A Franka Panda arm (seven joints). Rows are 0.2 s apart.
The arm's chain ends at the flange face. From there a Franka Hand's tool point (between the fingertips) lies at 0.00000 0.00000 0.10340 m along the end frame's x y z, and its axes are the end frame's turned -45 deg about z.
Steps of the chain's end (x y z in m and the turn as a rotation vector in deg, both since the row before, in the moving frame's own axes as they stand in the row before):
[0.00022 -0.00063 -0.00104 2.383 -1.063 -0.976]
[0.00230 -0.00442 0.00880 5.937 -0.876 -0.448]
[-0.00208 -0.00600 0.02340 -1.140 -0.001 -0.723]
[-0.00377 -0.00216 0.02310 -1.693 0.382 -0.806]
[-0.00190 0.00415 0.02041 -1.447 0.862 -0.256]
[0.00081 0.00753 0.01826 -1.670 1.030 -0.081]
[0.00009 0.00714 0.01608 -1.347 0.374 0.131]
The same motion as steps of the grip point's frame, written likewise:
[0.00225 -0.00470 -0.00115 2.437 0.933 -0.976]
[0.01116 -0.01020 0.00823 4.818 3.579 -0.448]
[0.00133 -0.00425 0.02338 -0.805 -0.807 -0.723]
[-0.00279 -0.00153 0.02305 -1.467 -0.927 -0.806]
[-0.00502 0.00454 0.02037 -1.633 -0.414 -0.256]
[-0.00557 0.00934 0.01820 -1.909 -0.453 -0.081]
[-0.00623 0.00731 0.01605 -1.217 -0.688 0.131]

